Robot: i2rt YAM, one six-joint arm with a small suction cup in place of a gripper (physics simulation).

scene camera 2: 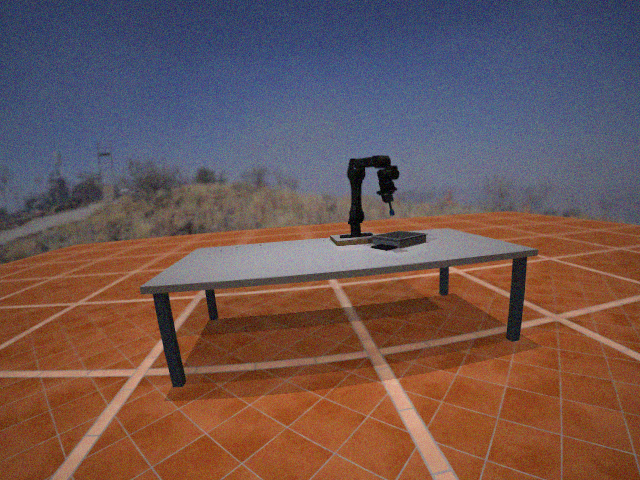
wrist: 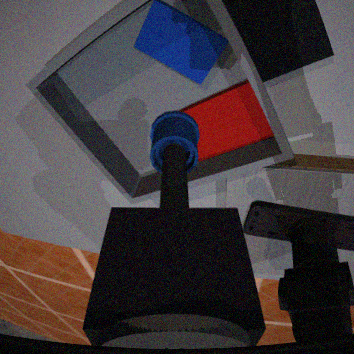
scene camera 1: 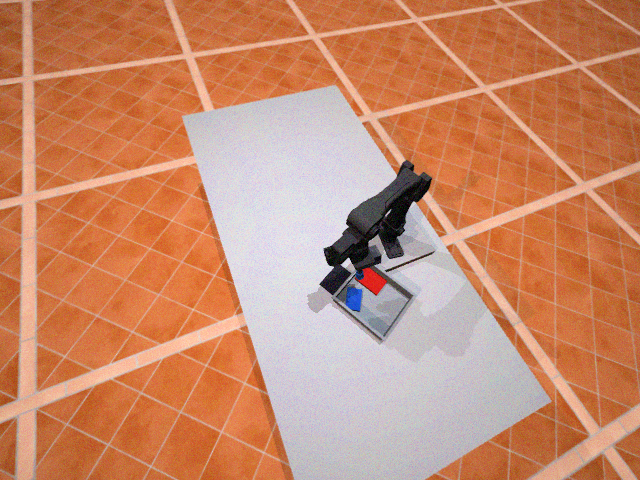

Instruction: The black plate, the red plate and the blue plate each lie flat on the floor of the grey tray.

Scene:
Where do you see my suction cup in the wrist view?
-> At 171, 124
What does the red plate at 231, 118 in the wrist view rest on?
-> A grey tray.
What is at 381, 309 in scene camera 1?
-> A grey tray.

